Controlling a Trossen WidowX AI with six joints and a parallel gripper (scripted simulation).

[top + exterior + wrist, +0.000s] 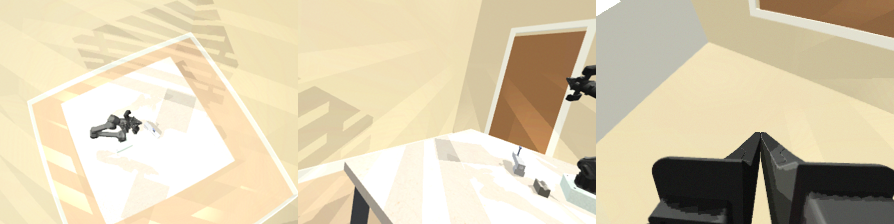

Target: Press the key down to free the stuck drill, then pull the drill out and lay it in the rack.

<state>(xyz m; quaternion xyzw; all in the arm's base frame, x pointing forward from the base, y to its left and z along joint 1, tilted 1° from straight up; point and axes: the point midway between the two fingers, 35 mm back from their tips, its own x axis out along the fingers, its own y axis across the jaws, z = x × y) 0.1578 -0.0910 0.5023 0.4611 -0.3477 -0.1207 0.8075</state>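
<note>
Right now the blue key is 11 cm ahead of my gripper tip, 6 cm to the left of it and 48 cm below it. Also, from my gripper tip: grey rack (3 cm behind, 22 cm to the left, 57 cm below); drill (9 cm ahead, 11 cm to the left, 53 cm below).
</note>
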